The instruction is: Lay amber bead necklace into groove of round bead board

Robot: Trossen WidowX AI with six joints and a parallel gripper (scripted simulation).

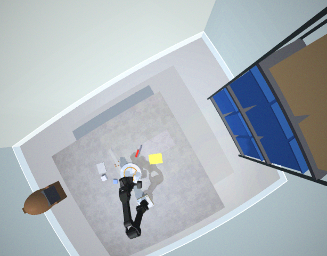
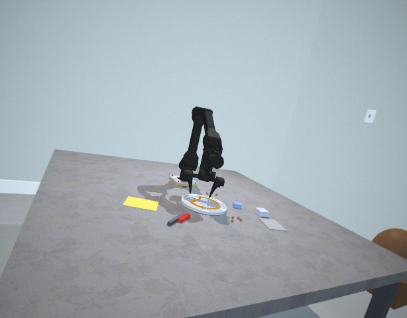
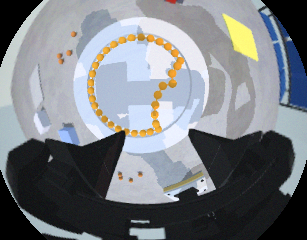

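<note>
Now: gripper tip 60 mm short of the round white bead board, 20 mm to the left of it and 10 mm above it. The rest, counted from my gripper tip: white block (200 mm ahead, 210 mm to the left, 10 mm below); then blue block (100 mm ahead, 150 mm to the left, 10 mm below); then grey tool (170 mm ahead, 210 mm to the right, 10 mm below).
</note>
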